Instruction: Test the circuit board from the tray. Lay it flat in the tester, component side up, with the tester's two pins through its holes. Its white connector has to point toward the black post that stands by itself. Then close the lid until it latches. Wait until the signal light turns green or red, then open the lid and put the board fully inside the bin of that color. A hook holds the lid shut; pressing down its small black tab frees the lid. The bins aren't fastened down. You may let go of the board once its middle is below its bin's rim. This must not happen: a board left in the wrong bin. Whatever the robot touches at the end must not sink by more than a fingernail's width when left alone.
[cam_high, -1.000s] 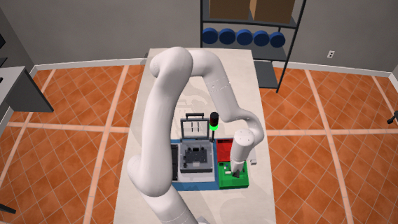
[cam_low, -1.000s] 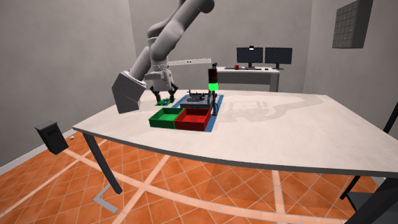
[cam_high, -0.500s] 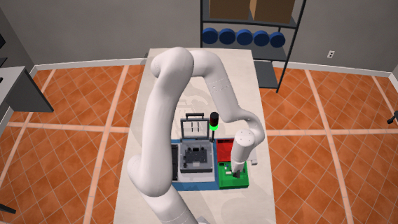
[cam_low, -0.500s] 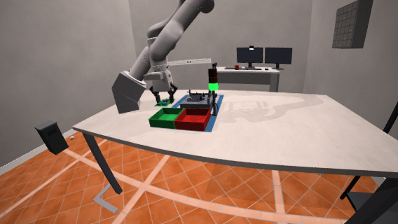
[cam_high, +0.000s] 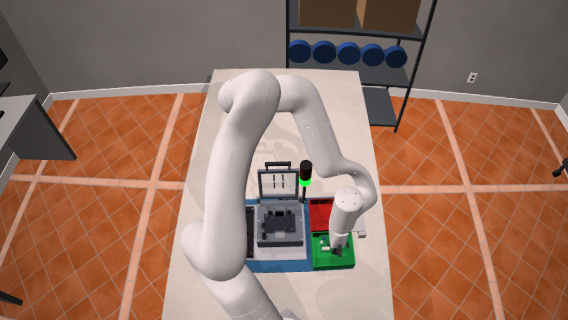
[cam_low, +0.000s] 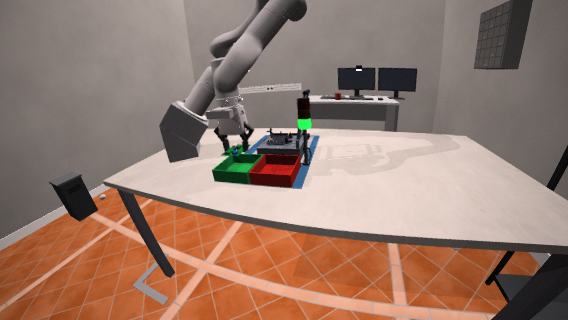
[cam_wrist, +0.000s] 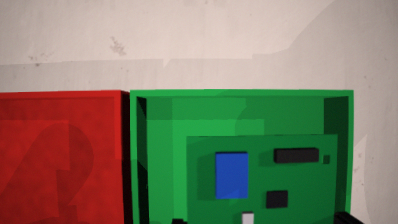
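My hand is 9 cm above the green bin. Round my hand: red bin (15 cm ahead, 2 cm to the left, 9 cm below); tester lid (20 cm ahead, 22 cm to the left, 8 cm above); green circuit board (1 cm below).
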